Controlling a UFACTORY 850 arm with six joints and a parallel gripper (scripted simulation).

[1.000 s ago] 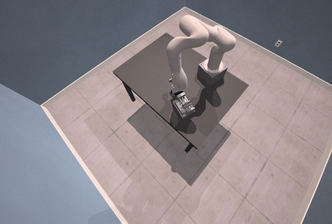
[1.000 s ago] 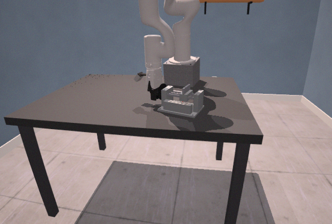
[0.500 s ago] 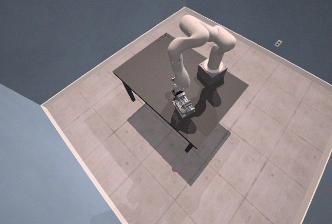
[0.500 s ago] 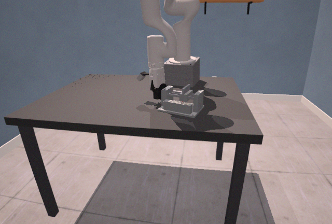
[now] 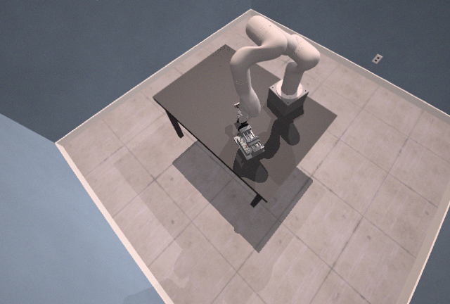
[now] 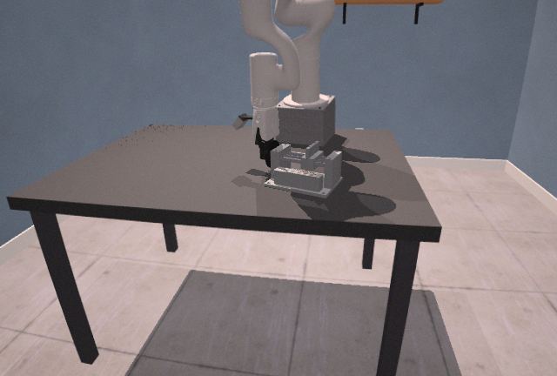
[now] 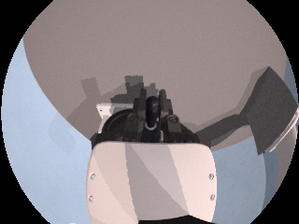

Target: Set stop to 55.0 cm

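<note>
Now: the black handwheel 10 mm ahead of my hand and 20 mm to the left of it. From my hand the other things lie so: dark handle 10 mm to the left; grey stop fixture 80 mm ahead, 160 mm to the left, 20 mm above.
</note>
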